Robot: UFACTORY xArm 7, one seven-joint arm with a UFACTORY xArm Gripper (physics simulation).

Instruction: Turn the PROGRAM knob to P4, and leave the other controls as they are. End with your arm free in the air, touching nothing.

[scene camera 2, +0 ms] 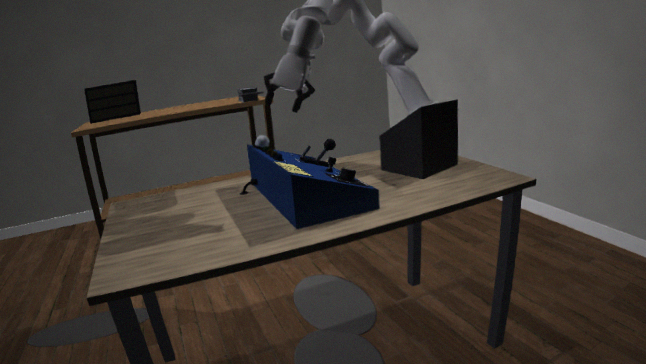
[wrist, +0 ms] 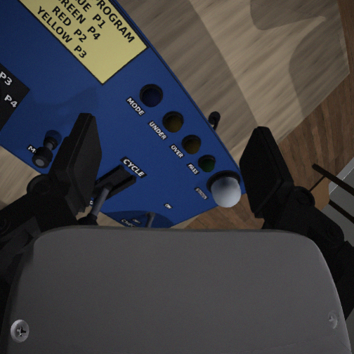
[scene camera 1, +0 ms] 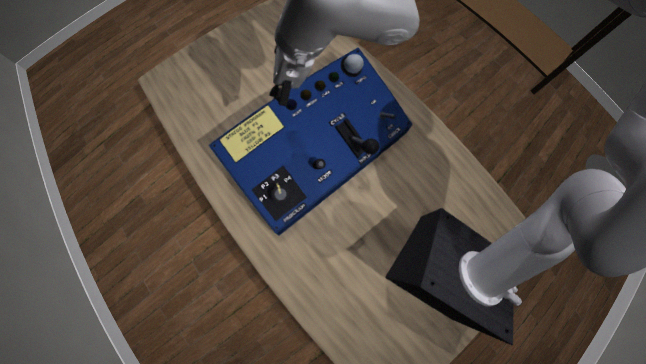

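The PROGRAM knob sits on a black plate at one end of the blue panel. Its yellow pointer is toward P3 in scene camera 1. In the wrist view the P3 and P4 labels show at the left edge, and the knob itself does not clearly show. My gripper is open and empty, high above the panel around its lamp row, well away from the knob and touching nothing.
The MODE stick, CYCLE lever and CHECK toggle stick up from the panel. A pale dome stands at a corner. The arm's black base stands on the table.
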